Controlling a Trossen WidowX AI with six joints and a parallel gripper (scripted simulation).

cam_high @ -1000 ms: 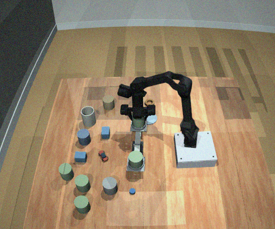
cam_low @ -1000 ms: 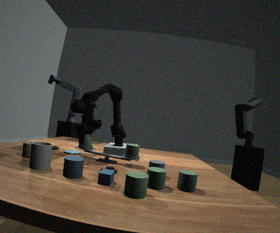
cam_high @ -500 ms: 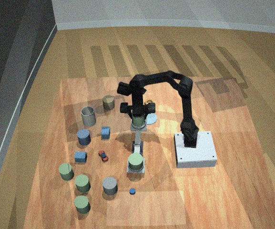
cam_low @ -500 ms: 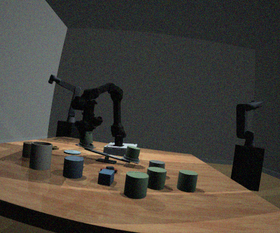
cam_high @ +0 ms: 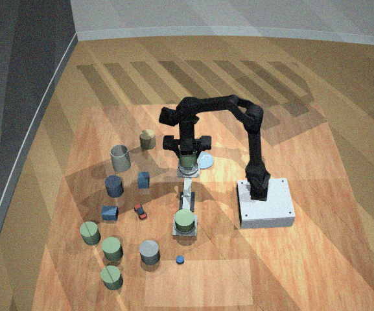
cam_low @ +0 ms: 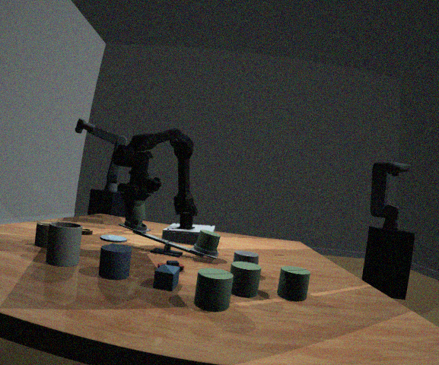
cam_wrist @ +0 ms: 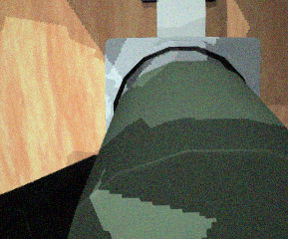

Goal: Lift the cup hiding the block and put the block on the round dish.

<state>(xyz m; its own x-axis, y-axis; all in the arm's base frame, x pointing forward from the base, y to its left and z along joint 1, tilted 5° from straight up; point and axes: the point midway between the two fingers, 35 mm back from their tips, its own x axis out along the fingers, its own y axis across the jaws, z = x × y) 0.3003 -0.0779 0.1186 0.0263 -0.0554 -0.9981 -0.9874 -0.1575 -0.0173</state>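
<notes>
The pale green block is 1 cm to the left of my gripper tip and 3 cm below it. Round my gripper tip: balance: 2 cm behind, 13 cm to the left, 9 cm below; then round dish: 4 cm behind, 10 cm to the right, 12 cm below; then balance beam: 2 cm behind, 13 cm to the left, 8 cm below.
</notes>
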